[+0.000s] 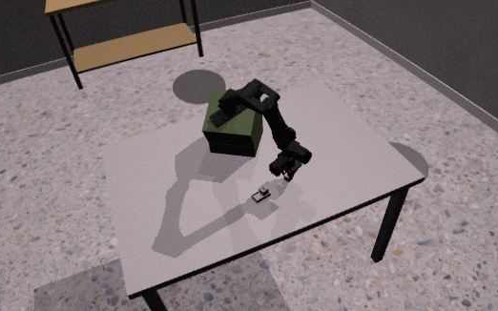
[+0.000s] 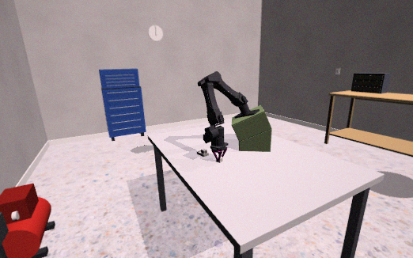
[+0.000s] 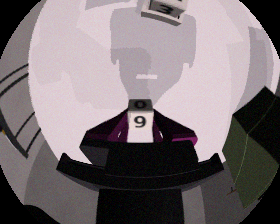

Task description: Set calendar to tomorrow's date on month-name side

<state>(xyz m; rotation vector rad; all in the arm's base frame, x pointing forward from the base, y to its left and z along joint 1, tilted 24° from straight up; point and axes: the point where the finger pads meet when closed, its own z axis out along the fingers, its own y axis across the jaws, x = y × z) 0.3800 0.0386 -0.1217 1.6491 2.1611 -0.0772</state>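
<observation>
My hand is right at the white cube. From my hand the other things lie so: calendar tray (16 cm to the right, 1 cm below).
</observation>
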